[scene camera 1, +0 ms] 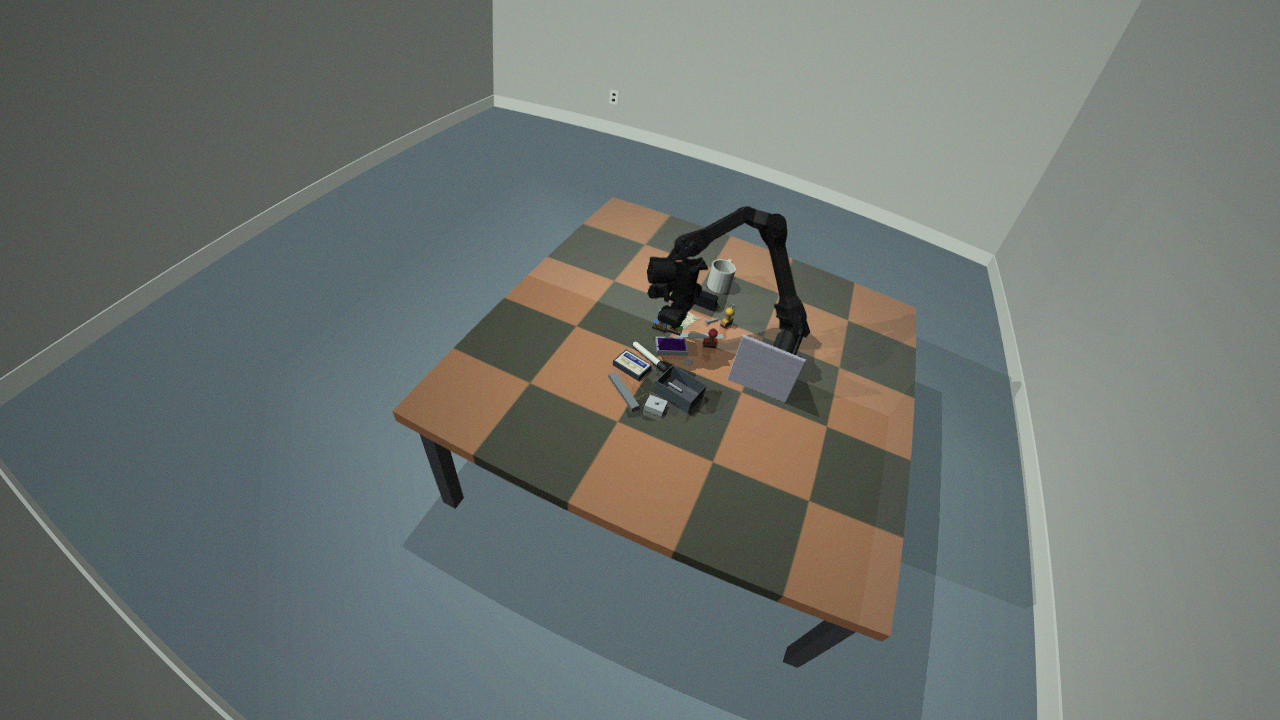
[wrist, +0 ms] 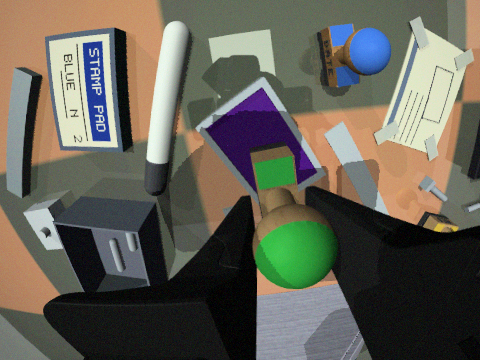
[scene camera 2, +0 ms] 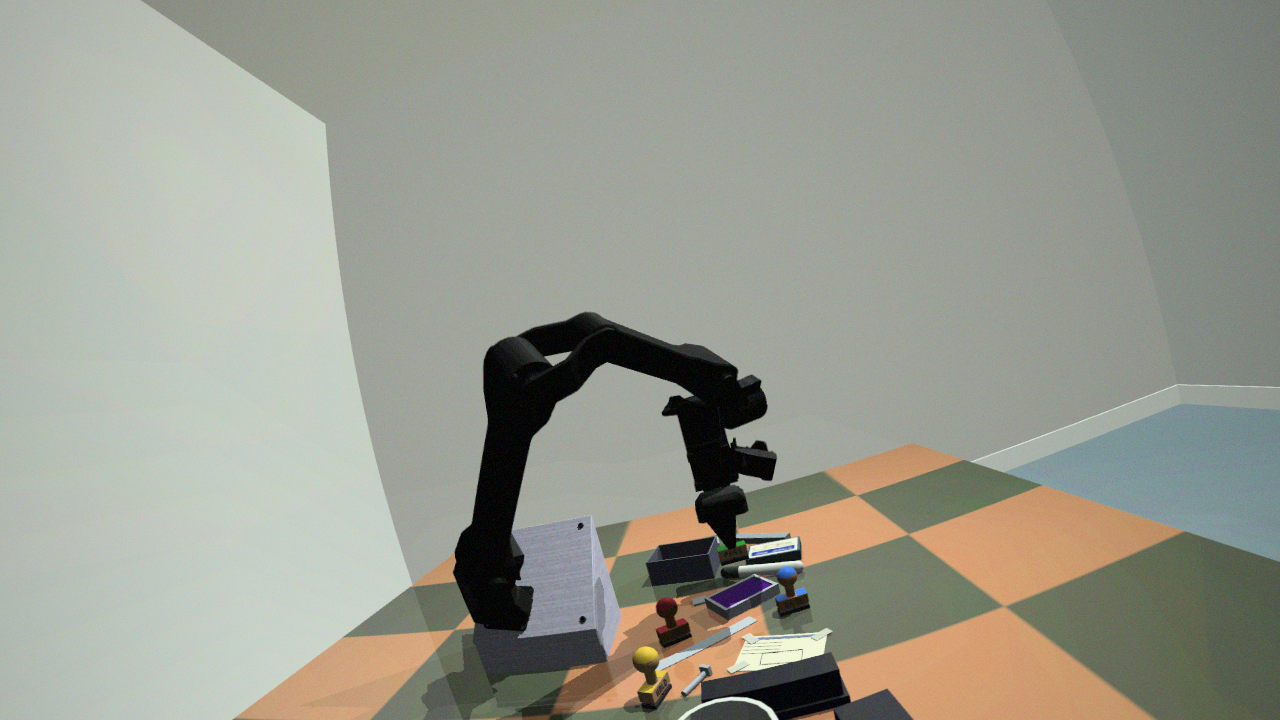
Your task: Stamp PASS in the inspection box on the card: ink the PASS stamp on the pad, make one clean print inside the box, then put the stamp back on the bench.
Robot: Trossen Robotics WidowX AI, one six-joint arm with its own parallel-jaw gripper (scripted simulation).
Scene:
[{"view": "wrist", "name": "my gripper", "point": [278, 200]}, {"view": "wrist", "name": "green-knobbed stamp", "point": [295, 247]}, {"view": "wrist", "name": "grey tray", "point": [111, 244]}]

